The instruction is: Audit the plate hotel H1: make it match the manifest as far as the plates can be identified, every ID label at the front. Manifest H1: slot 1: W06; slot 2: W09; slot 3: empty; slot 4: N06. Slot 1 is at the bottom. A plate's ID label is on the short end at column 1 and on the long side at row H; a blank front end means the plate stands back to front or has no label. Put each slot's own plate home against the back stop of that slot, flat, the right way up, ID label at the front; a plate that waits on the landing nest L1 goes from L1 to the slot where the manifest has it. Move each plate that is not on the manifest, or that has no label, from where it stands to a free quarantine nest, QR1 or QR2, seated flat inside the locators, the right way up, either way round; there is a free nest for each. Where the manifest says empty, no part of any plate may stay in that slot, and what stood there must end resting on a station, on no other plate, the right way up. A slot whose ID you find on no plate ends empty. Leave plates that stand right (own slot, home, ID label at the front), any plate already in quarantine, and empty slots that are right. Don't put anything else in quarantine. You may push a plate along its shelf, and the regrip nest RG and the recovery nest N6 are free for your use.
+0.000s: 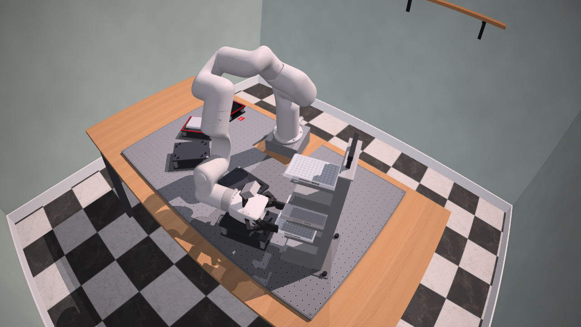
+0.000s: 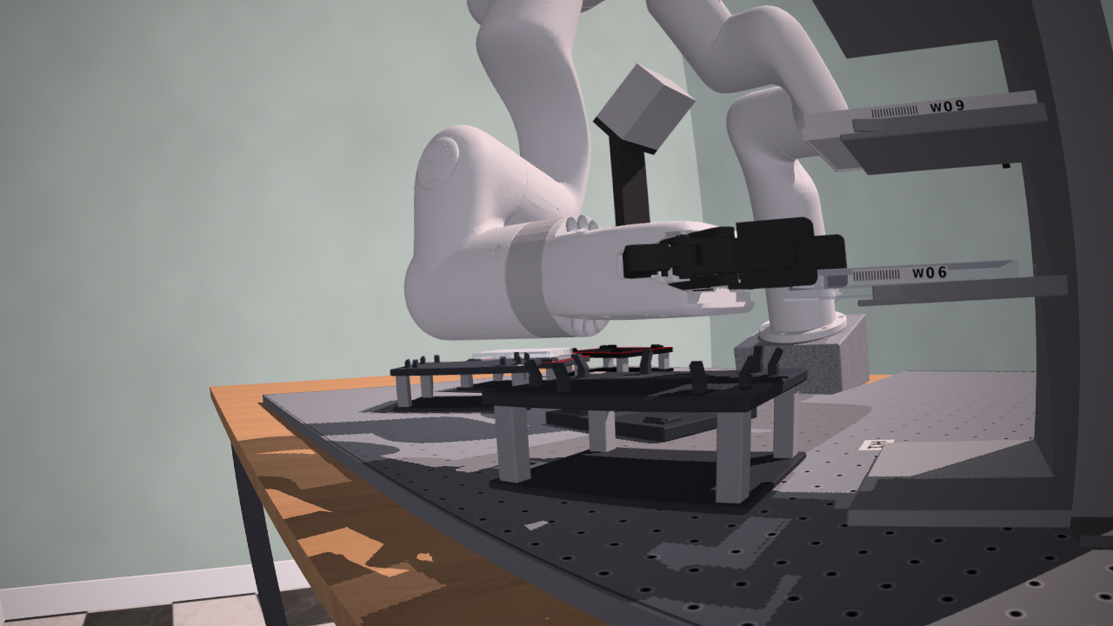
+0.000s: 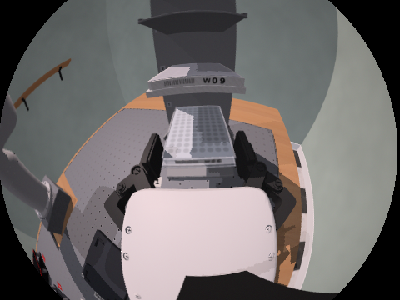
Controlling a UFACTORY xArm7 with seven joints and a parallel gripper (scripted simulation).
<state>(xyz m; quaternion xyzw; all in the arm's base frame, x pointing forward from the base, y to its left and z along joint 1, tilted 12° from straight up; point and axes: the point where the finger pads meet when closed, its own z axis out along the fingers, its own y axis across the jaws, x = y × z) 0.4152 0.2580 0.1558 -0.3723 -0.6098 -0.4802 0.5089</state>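
The clear well plate W06 is 1 cm behind my hand, 5 cm to the left of it and 2 cm below it. The rest, counted from my hand: plate labelled W09: 2 cm behind, 7 cm to the left, 6 cm above; then raised black nest: 3 cm ahead, 10 cm to the right, 7 cm below; then plate hotel: 4 cm behind, 15 cm to the left, 8 cm above.
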